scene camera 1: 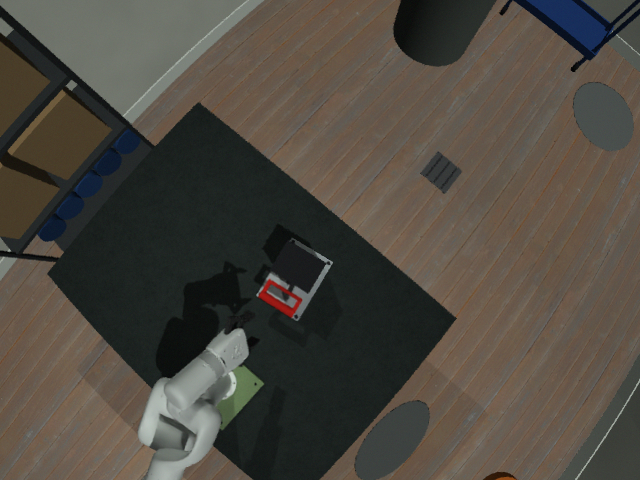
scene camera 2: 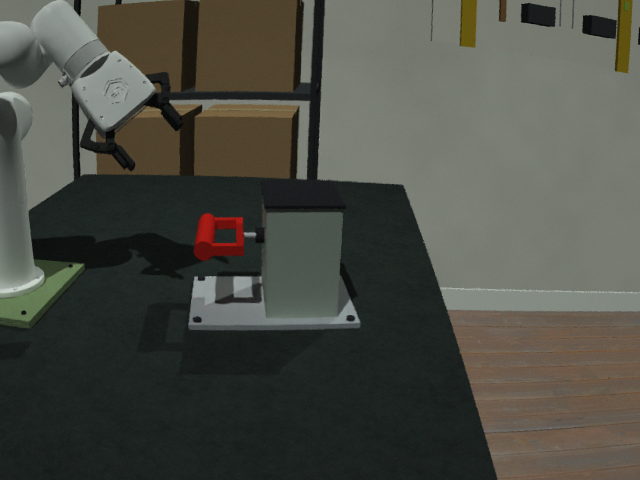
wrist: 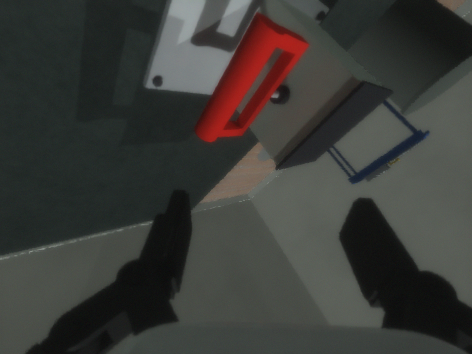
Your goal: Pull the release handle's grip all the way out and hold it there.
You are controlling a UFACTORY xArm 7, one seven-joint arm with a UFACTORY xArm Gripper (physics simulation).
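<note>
The release handle's red grip (scene camera 1: 276,305) (scene camera 2: 205,236) (wrist: 235,80) is a thick bar on a rectangular frame. A short silver rod (scene camera 2: 249,235) joins it to the front of a grey-green housing (scene camera 2: 302,263) (wrist: 295,120) with a black top (scene camera 1: 299,266). The housing stands on a light base plate (scene camera 1: 310,297) (scene camera 2: 227,317) (wrist: 175,65). My gripper (scene camera 1: 250,329) (scene camera 2: 154,146) (wrist: 268,213) is open and empty. In the scene camera 2 view it hangs above and to the left of the grip, apart from it, with its fingers slanting down to the right.
A dark mat (scene camera 1: 180,170) (scene camera 2: 361,403) lies under the handle unit. The arm stands on a green plate (scene camera 1: 240,397) (scene camera 2: 56,284). A rack (scene camera 2: 316,103) with cardboard boxes (scene camera 2: 248,46) stands behind the mat. A dark column (scene camera 1: 439,31) and a blue cart (scene camera 1: 568,20) are farther off.
</note>
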